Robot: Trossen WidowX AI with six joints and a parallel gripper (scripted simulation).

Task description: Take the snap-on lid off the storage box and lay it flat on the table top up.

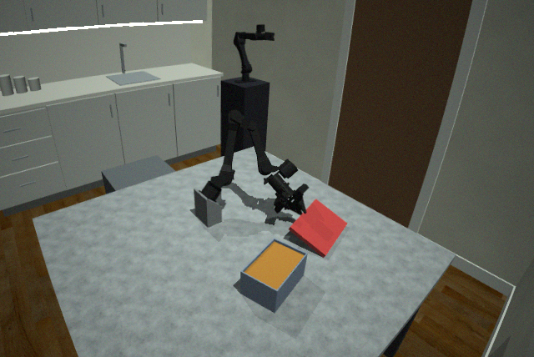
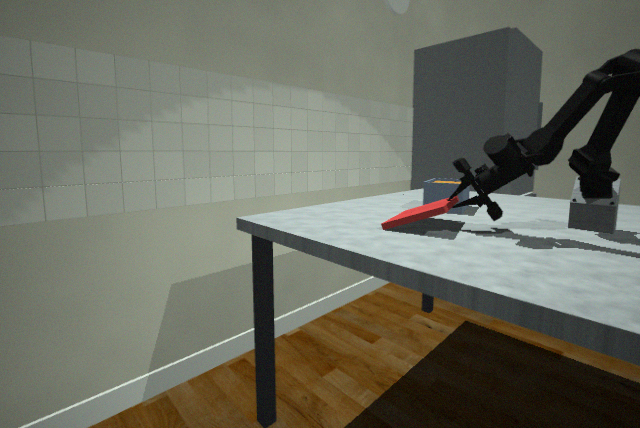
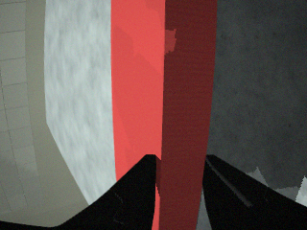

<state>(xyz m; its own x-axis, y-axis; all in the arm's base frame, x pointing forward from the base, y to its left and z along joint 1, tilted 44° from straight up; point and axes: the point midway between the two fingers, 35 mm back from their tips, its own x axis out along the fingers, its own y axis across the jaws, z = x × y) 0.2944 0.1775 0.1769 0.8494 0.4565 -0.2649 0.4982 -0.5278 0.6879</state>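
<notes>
My hand is 10 cm short of the red lid, 5 cm above it and 2 cm to the right of it. The rest, counted from my hand: storage box 32 cm to the right, 15 cm ahead, 4 cm below.
</notes>
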